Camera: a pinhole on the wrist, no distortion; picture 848 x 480 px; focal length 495.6 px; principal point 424.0 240.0 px. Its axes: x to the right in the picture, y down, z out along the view. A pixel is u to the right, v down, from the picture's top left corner.
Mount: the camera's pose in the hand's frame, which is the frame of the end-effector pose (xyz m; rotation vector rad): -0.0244 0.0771 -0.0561 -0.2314 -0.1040 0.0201
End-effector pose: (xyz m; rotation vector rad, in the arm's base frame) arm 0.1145 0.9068 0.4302 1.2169 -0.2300 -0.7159
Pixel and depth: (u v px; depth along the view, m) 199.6 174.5 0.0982
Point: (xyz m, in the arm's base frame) 0.0670 0.9400 0.5377
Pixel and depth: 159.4 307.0 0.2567
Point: -0.0561 0.9169 0.6801
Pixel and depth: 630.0 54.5 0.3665
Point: 0.0134 0.5899 0.5636
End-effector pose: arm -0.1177 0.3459 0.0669 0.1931 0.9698 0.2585
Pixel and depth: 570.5 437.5 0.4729
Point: 0.1780 0.7027 0.3255
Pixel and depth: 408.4 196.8 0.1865
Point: -0.0518 0.4236 0.2051
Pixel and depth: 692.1 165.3 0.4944
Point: 0.3567 0.5014 0.2096
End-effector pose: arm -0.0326 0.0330 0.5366 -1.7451 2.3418 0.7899
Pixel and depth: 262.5 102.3 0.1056
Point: -0.0859 0.1303 0.5454
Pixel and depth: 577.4 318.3 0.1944
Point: -0.2060 0.1127 0.4699
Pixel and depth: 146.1 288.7 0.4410
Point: -0.1936 0.5059 0.4434
